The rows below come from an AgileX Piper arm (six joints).
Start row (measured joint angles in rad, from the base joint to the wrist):
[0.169, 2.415, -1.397, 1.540, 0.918, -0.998]
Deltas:
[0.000, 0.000, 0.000, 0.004, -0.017, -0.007]
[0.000, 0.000, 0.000, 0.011, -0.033, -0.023]
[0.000, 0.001, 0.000, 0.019, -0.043, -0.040]
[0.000, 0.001, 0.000, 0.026, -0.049, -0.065]
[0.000, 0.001, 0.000, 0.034, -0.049, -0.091]
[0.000, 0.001, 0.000, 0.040, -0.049, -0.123]
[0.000, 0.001, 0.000, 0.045, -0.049, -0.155]
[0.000, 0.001, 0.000, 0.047, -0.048, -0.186]
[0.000, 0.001, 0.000, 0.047, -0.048, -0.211]
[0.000, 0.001, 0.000, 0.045, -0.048, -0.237]
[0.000, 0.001, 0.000, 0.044, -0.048, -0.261]
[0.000, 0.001, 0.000, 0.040, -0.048, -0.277]
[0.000, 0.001, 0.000, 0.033, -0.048, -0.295]
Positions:
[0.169, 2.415, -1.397, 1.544, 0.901, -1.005]
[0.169, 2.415, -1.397, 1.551, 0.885, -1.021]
[0.169, 2.416, -1.397, 1.559, 0.875, -1.038]
[0.169, 2.416, -1.397, 1.566, 0.869, -1.063]
[0.169, 2.416, -1.397, 1.574, 0.869, -1.089]
[0.169, 2.416, -1.397, 1.580, 0.869, -1.121]
[0.169, 2.416, -1.397, 1.585, 0.869, -1.153]
[0.169, 2.416, -1.397, 1.587, 0.870, -1.184]
[0.169, 2.416, -1.397, 1.587, 0.870, -1.209]
[0.169, 2.416, -1.397, 1.585, 0.870, -1.235]
[0.169, 2.416, -1.397, 1.584, 0.870, -1.259]
[0.169, 2.416, -1.397, 1.580, 0.870, -1.275]
[0.169, 2.416, -1.397, 1.573, 0.870, -1.293]

